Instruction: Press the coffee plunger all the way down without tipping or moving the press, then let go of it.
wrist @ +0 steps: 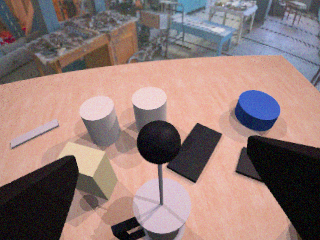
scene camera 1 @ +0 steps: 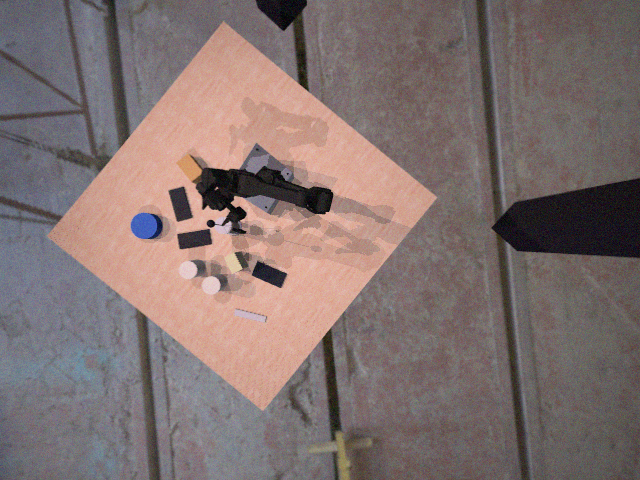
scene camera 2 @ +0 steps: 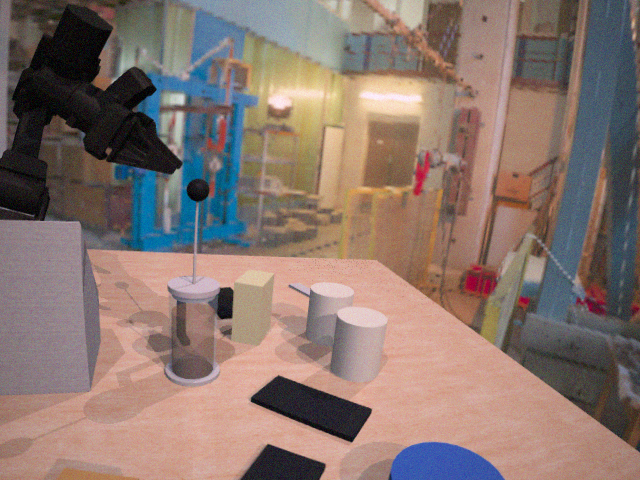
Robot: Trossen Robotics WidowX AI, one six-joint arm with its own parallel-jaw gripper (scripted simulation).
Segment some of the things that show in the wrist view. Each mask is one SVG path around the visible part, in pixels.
My gripper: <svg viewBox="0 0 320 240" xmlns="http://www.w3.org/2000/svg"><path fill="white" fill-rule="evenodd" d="M75 155L61 157L61 159L55 160L51 164L45 164L44 167L35 169L35 171L29 172L28 175L13 180L12 183L1 185L0 240L60 240L61 231L64 229L65 220L67 220L68 211L71 208L73 196L75 196L77 176L79 176L79 167L77 167ZM248 136L247 155L251 159L251 163L255 165L256 172L259 173L261 180L264 181L264 185L267 185L268 191L271 191L277 203L283 208L283 212L285 212L285 215L287 215L289 221L291 221L293 227L299 233L301 240L320 240L320 148L312 147L312 145L308 147L308 145L291 143L291 141L269 139L269 137L259 135Z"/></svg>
A blue disc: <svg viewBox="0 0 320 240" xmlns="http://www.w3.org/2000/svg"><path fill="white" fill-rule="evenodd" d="M248 89L248 91L241 93L239 99L237 99L235 115L239 119L239 123L251 129L251 131L267 131L267 129L273 127L281 113L280 104L267 95L267 93Z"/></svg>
A pale yellow block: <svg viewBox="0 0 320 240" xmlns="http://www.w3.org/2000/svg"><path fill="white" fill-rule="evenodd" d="M68 141L65 148L61 149L61 153L56 160L67 155L76 156L77 167L79 167L76 189L109 200L112 192L115 191L117 177L115 171L113 171L111 161L108 159L107 152Z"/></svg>
